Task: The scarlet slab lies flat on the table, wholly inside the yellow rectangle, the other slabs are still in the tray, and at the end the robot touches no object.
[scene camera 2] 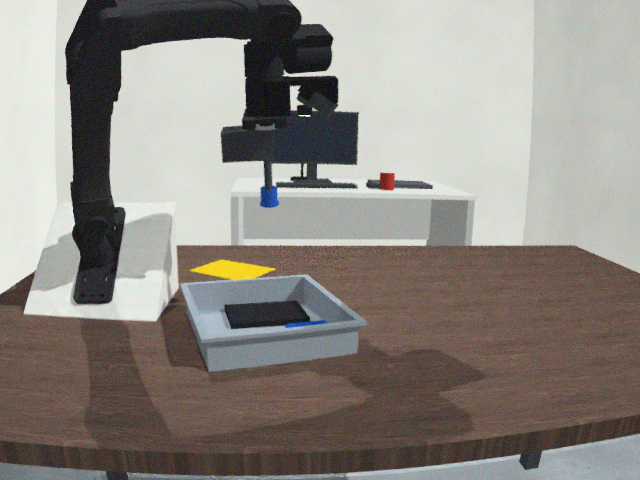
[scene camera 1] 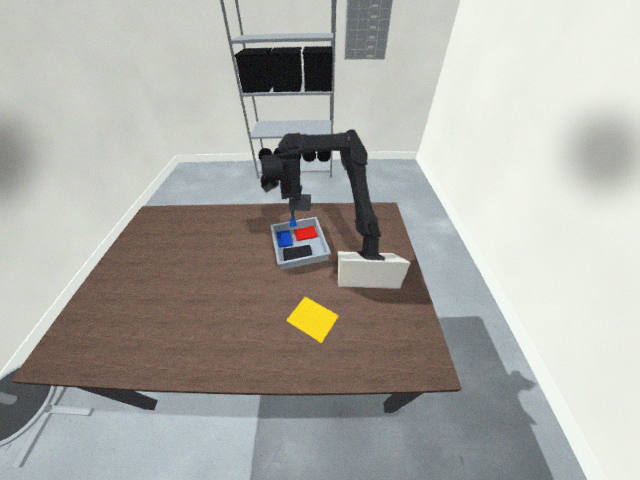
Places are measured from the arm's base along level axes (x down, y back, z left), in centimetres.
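Where they show: hand at its tool point: (scene camera 2: pixel 269 204) (scene camera 1: pixel 292 225); arm's base at its link origin: (scene camera 2: pixel 101 254) (scene camera 1: pixel 369 256).
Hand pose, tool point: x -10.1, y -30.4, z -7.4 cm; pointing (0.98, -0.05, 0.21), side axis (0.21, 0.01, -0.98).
Note:
Things, the pixels of their top centre, and the offset from my tool point. "spot": a spot on its surface instead. Level surfaces: height alone.
- scarlet slab at its top centre: (scene camera 1: pixel 305 232) dx +17.4, dy +3.4, dz -13.5 cm
- grey tray at its top centre: (scene camera 2: pixel 263 301) (scene camera 1: pixel 298 238) dx +13.8, dy +0.9, dz -6.2 cm
- blue slab at its top centre: (scene camera 2: pixel 314 333) (scene camera 1: pixel 284 237) dx +17.4, dy -6.6, dz -10.1 cm
- black slab at its top centre: (scene camera 2: pixel 265 311) (scene camera 1: pixel 297 253) dx +17.5, dy +0.6, dz -0.3 cm
- yellow rectangle at a spot on its surface: (scene camera 2: pixel 232 269) (scene camera 1: pixel 312 318) spot: dx +18.7, dy +7.9, dz +29.6 cm
- table at its surface level: dx +18.8 cm
The scarlet slab (scene camera 1: pixel 305 233) lies in the grey tray (scene camera 1: pixel 303 263) (scene camera 2: pixel 284 351), in its far right part in scene camera 1; the tray's near wall hides it in scene camera 2. A blue slab (scene camera 1: pixel 284 238) (scene camera 2: pixel 306 323) lies beside it, and a black slab (scene camera 1: pixel 297 252) (scene camera 2: pixel 266 314) lies in the same tray. The yellow rectangle (scene camera 1: pixel 312 319) (scene camera 2: pixel 232 269) is flat on the table (scene camera 1: pixel 180 310) (scene camera 2: pixel 491 320), with no slab on it. My gripper, a blue suction cup (scene camera 1: pixel 293 222) (scene camera 2: pixel 269 197), points down above the tray, open, holding nothing and touching nothing.
The arm stands on a white slanted base block (scene camera 1: pixel 369 272) (scene camera 2: pixel 165 279) beside the tray. Behind the table in scene camera 2 is a white desk (scene camera 2: pixel 336 192) with a monitor (scene camera 2: pixel 330 139) and a red cup (scene camera 2: pixel 387 181). A shelf unit (scene camera 1: pixel 286 94) stands behind in scene camera 1.

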